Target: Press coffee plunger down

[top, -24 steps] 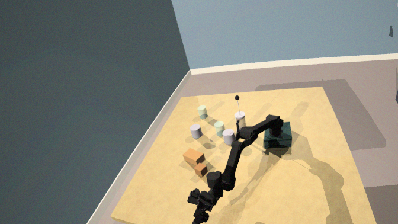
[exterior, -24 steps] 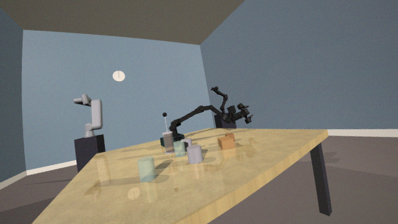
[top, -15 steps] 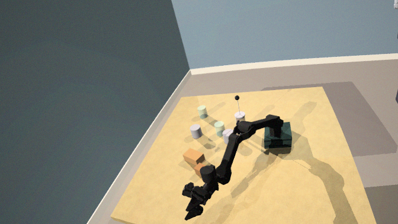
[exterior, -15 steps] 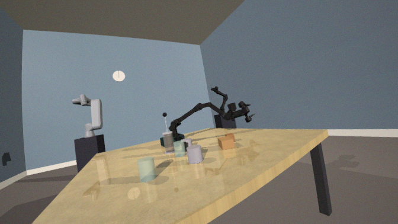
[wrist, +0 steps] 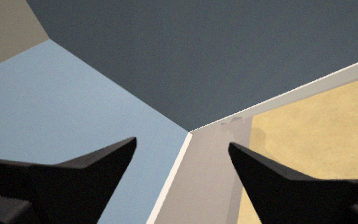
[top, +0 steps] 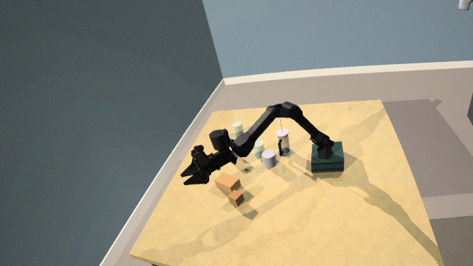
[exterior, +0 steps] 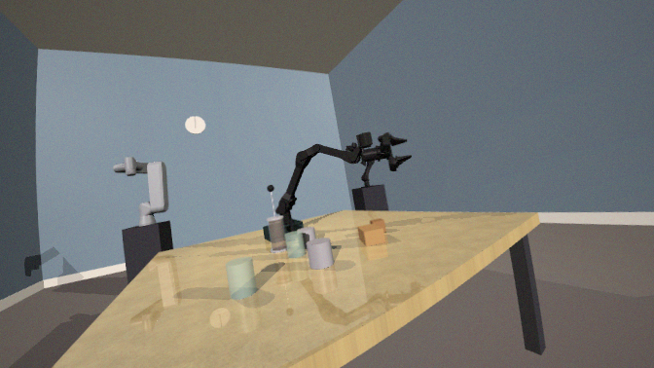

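The coffee press lies 150 mm behind my gripper tip, 590 mm to the right of it and 210 mm below it.
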